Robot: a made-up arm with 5 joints. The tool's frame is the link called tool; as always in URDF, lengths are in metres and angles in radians.
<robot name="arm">
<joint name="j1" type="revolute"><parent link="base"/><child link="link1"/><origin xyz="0.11 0.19 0.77" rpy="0 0 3.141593"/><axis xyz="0 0 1"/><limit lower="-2.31" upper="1.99" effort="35" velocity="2.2"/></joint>
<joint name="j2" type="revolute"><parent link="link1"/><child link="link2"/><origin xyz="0.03 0 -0.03" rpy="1.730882 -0.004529 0.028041"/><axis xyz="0 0 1"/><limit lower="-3" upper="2.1" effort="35" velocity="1.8"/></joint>
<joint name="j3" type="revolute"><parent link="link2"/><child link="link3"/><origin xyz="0.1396 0.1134 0.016" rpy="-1.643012 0.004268 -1.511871"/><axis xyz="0 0 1"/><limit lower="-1.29" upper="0.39" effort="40" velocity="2"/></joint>
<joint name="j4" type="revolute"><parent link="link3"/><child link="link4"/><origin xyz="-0.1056 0.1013 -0.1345" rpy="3.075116 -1.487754 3.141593"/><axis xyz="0 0 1"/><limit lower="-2.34" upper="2.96" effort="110" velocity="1"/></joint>
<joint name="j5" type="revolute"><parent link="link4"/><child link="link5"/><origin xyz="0.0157 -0.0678 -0.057" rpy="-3.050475 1.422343 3.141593"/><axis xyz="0 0 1"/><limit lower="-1.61" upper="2.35" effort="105" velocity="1.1"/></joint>
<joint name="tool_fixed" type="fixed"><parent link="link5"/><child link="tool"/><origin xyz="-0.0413 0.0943 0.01" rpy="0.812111 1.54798 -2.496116"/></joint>
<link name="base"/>
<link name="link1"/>
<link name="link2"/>
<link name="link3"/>
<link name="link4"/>
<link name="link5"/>
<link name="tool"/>
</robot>
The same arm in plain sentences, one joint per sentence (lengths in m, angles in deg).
The arm has five revolute joints in a row. What follows holds with every joint at zero, and every direction is one of the base frame's. The first joint sits 0.1100 m along +x and 0.1900 m along +y and 0.7700 m along +z from the base frame's origin and rotates about +z, from -132.35 to 114.02 deg. The second joint sits 0.0300 m along -x and 0.0300 m along -z from the first joint and rotates about the direction (-0.0284, 0.986805, -0.159401), from -171.89 to 120.32 deg. The third joint sits 0.1400 m along -x and 0.0300 m along +y and 0.1100 m along +z from the second joint and rotates about the direction (-0.993194, -0.089699, 0.0743), from -73.91 to 22.35 deg. The fourth joint sits 0.1500 m along +x and 0.0700 m along -y and 0.1100 m along +z from the third joint and rotates about the direction (0.147295, 0.106296, 0.983364), from -134.07 to 169.60 deg. The fifth joint sits 0.0300 m along -x and 0.0600 m along +y and 0.0599 m along -z from the fourth joint and rotates about -x, from -92.25 to 134.65 deg. The tool frame, which is the frame that the pose is given for, sits 0.0100 m along -x and 0.0900 m along -y and 0.0500 m along +z from the fifth joint; its axes are the base frame's turned by roll 4.15, pitch -0.97 and yaw 0.88 deg (as in URDF: about the fixed x, then y, then z).
